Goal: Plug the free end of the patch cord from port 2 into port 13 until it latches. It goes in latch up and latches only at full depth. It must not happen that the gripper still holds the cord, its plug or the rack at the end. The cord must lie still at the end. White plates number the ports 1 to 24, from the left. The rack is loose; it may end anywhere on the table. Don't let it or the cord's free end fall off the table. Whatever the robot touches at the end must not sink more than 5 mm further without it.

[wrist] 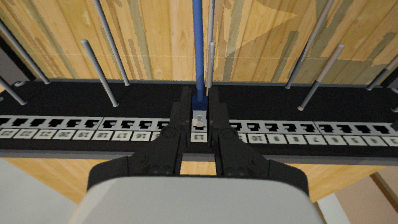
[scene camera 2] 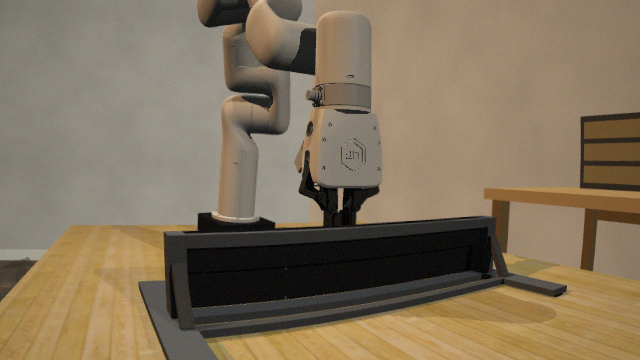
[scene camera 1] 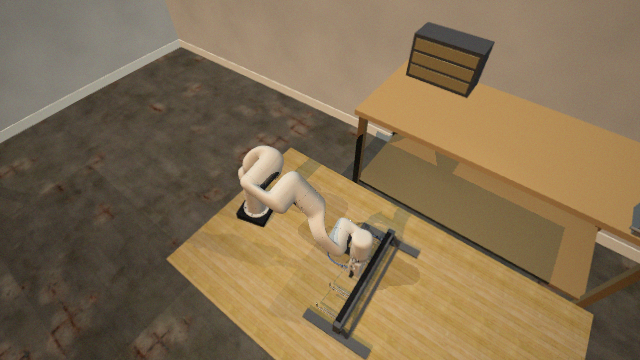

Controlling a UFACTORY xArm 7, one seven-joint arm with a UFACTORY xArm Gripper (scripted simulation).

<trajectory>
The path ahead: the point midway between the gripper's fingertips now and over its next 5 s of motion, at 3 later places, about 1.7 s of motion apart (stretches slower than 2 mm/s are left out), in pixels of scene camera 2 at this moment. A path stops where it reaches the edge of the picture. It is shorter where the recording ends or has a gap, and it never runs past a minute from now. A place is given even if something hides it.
My gripper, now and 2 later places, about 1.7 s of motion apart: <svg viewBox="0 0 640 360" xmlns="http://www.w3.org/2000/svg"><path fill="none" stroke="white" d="M339 241L343 242L344 206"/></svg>
</trajectory>
